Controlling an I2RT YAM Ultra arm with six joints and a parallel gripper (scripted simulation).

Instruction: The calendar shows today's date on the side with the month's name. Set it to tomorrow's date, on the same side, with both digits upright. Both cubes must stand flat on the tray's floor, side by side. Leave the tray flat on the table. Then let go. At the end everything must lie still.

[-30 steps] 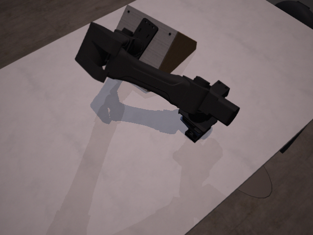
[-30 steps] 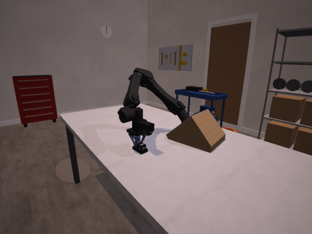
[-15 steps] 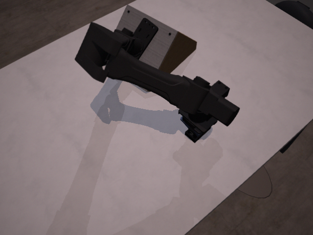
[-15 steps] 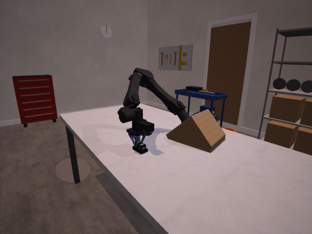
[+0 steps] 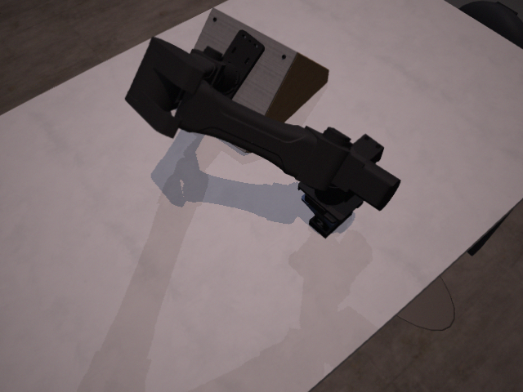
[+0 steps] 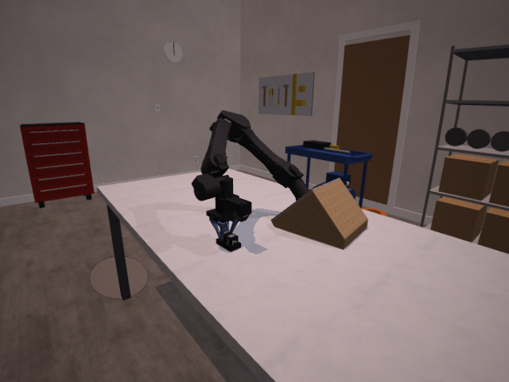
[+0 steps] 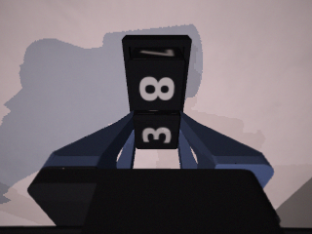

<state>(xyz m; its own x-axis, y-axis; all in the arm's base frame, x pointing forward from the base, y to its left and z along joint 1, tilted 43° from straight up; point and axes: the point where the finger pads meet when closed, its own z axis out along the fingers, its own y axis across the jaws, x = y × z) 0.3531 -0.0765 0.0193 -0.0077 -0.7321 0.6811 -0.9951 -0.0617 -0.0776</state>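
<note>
Now: the black cube right at my hand. The rest, counted from my hand: black tray: 20 mm to the left, 20 mm below.
</note>
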